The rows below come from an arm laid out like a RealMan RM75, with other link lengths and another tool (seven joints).
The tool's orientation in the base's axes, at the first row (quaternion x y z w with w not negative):
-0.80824, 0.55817, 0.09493, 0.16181
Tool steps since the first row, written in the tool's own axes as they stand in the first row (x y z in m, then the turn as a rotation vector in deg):
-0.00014, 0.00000, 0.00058, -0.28, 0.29, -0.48
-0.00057, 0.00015, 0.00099, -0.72, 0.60, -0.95
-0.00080, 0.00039, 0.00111, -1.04, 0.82, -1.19
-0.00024, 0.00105, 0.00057, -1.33, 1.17, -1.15
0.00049, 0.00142, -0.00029, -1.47, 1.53, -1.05
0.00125, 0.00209, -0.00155, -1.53, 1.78, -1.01
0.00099, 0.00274, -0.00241, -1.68, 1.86, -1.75
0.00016, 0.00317, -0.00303, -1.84, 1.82, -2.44
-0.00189, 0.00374, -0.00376, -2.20, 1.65, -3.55
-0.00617, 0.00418, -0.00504, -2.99, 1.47, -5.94
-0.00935, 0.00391, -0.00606, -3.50, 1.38, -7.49
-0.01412, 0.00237, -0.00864, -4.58, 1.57, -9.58
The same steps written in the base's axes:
-0.00003, 0.00034, -0.00049, -0.38, -0.03, 0.49
-0.00032, 0.00081, -0.00075, -0.84, 0.08, 1.03
-0.00062, 0.00098, -0.00083, -1.17, 0.20, 1.33
-0.00105, 0.00008, -0.00061, -1.60, 0.36, 1.33
-0.00116, -0.00099, -0.00012, -1.98, 0.40, 1.23
-0.00154, -0.00234, 0.00070, -2.24, 0.38, 1.17
-0.00227, -0.00264, 0.00148, -2.39, 0.22, 1.90
-0.00298, -0.00228, 0.00227, -2.42, 0.12, 2.60
-0.00427, -0.00095, 0.00354, -2.43, 0.08, 3.78
-0.00625, 0.00217, 0.00610, -2.61, -0.05, 6.29
-0.00717, 0.00465, 0.00815, -2.75, -0.15, 7.92
-0.00751, 0.00836, 0.01238, -3.37, -0.04, 10.19

